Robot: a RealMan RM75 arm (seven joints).
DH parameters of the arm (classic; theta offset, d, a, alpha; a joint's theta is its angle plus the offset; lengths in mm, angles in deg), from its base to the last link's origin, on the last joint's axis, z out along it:
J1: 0 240.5 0 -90
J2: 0 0 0 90
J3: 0 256 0 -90
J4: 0 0 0 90
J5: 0 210 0 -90
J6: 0 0 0 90
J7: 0 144 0 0
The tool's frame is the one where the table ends.
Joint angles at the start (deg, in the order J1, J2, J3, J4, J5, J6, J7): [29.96 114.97 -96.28 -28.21 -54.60 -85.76 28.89]
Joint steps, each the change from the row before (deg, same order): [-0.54 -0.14 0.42 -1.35 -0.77 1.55 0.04]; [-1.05 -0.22 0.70 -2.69 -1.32 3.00 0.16]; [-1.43 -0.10 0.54 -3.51 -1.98 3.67 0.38]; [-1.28 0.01 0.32 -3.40 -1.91 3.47 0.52]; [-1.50 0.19 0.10 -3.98 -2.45 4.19 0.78]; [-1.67 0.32 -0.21 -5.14 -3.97 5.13 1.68]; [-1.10 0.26 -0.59 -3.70 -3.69 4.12 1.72]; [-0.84 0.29 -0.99 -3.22 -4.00 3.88 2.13]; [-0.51 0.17 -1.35 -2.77 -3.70 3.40 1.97]
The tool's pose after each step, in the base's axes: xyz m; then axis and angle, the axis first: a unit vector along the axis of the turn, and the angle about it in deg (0 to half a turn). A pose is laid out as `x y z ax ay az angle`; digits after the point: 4 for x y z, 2 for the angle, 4 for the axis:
0.1925 0.3021 -0.0554 -0.9173 -0.1730 0.3585 163.96
0.1940 0.3075 -0.0537 -0.9230 -0.1806 0.3399 161.92
0.1954 0.3123 -0.0527 -0.9296 -0.1900 0.3159 159.86
0.1956 0.3166 -0.0520 -0.9350 -0.1992 0.2935 158.01
0.1953 0.3208 -0.0521 -0.9409 -0.2092 0.2663 155.99
0.1932 0.3252 -0.0529 -0.9473 -0.2234 0.2297 154.08
0.1922 0.3281 -0.0548 -0.9521 -0.2340 0.1970 152.95
0.1910 0.3300 -0.0582 -0.9559 -0.2434 0.1642 152.31
0.1887 0.3313 -0.0617 -0.9573 -0.2556 0.1351 151.95

